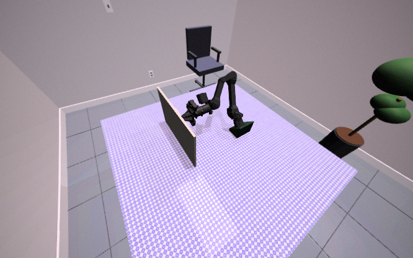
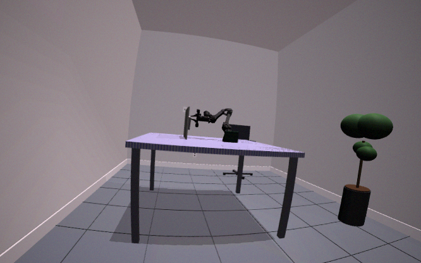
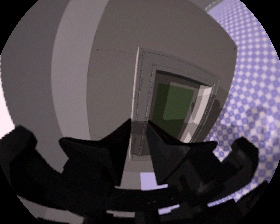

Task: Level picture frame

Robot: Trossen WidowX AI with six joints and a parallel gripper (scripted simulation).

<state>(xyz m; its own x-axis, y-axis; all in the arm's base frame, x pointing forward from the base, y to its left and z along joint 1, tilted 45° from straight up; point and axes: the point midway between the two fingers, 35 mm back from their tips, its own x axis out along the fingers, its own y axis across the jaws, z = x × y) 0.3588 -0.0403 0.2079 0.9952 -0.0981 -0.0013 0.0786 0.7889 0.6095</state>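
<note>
My gripper tip is 5 cm above the picture frame, 1 cm to the left of it and 1 cm short of it. Also, from my gripper tip: wall panel: 6 cm below, 2 cm ahead, 1 cm to the right.
</note>
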